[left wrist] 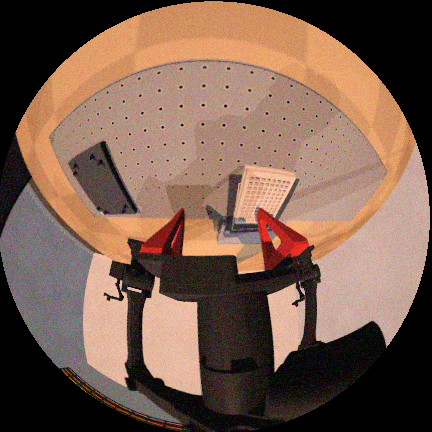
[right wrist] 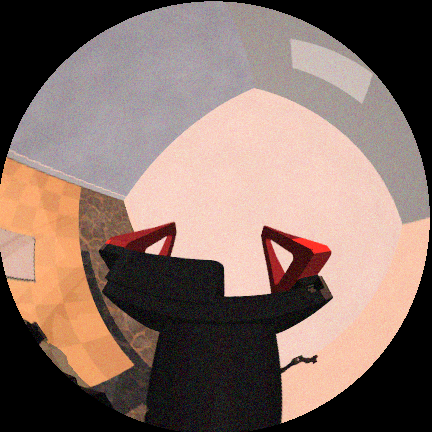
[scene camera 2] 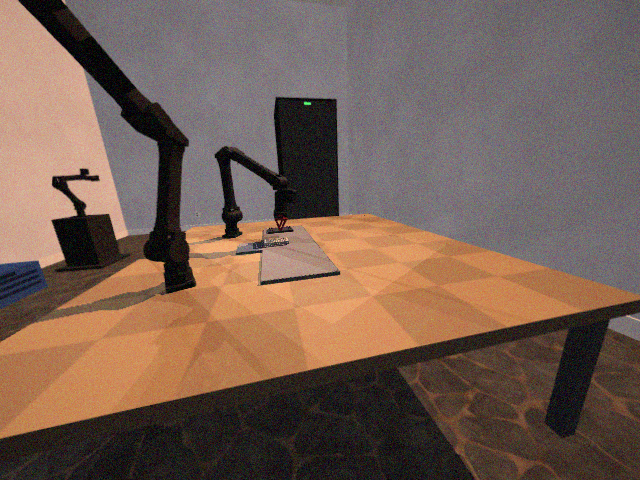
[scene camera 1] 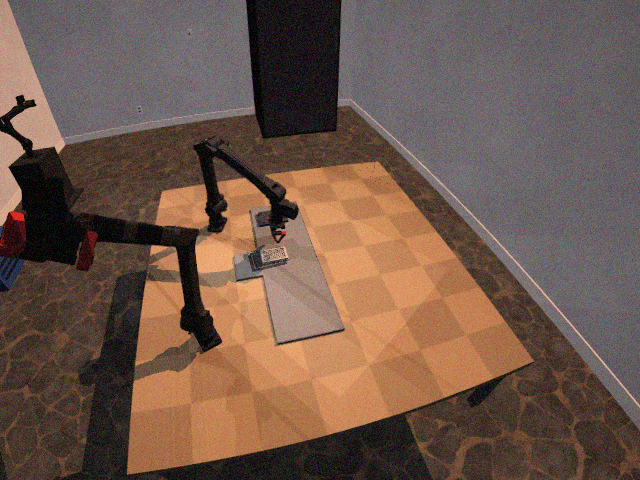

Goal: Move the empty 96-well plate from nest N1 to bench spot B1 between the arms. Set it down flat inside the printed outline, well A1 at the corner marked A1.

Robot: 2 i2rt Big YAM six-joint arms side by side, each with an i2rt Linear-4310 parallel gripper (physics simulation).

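Places are measured from the left arm's base along level axes (x left, y back, z up), in centimetres.
Pixels of known places: left gripper, fingertip midpoint: point(left wrist: 221, 211) point(scene camera 2: 279, 228) point(scene camera 1: 276, 236); right gripper, fingertip midpoint: point(right wrist: 218, 228) point(scene camera 1: 59, 253); left arm's base, origin of the base link: point(scene camera 2: 232, 235) point(scene camera 1: 217, 225); right arm's base, origin of the base link: point(scene camera 2: 180, 283) point(scene camera 1: 207, 336).
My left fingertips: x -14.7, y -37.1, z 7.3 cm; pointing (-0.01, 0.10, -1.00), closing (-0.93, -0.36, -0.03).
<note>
For each thing: its top centre in the pictures, then the offset to it from my left fingertips. "spot": a spot on its surface instead. Level surfaces: height alone.
- white 96-well plate, middle of its top: point(left wrist: 261, 203) point(scene camera 1: 273, 254) point(scene camera 2: 276, 239) dx -8.1, dy -0.1, dz -4.4 cm
- grey perforated board, its level: dz -6.0 cm
- second dark nest, middle of its top: point(left wrist: 95, 191) point(scene camera 1: 271, 215) point(scene camera 2: 279, 227) dx +22.4, dy +7.2, dz -3.8 cm
- blue-grey pad, surface spot: point(scene camera 1: 244, 271) point(scene camera 2: 245, 249) spot: dx -19.5, dy +12.1, dz -6.0 cm
- checkered table, its level: dz -7.3 cm
The white 96-well plate point(scene camera 1: 273, 253) point(scene camera 2: 276, 240) point(left wrist: 265, 192) lies on a dark nest point(scene camera 1: 255, 262) point(left wrist: 233, 195) at the left edge of the grey perforated board point(scene camera 1: 305, 304) point(scene camera 2: 299, 263) point(left wrist: 310, 200). My left gripper point(scene camera 1: 279, 237) point(scene camera 2: 281, 223) point(left wrist: 221, 211) is open and empty, pointing down above the board, on the far side of the plate in scene camera 1. In the left wrist view one red finger overlaps the plate's lower part. My right gripper point(scene camera 1: 50, 248) point(right wrist: 218, 228) is open and empty, raised off the table's left side. The B1 outline and the A1 marks cannot be made out.
A second dark nest point(scene camera 1: 263, 218) point(scene camera 2: 273, 230) point(left wrist: 102, 177), bearing no plate, lies at the board's far end. A blue-grey pad point(scene camera 1: 244, 271) point(scene camera 2: 246, 250) juts out left beside the plate. The checkered table point(scene camera 1: 413, 330) point(scene camera 2: 361, 320) surrounds the board. A black cabinet point(scene camera 1: 297, 67) point(scene camera 2: 307, 155) stands behind.
</note>
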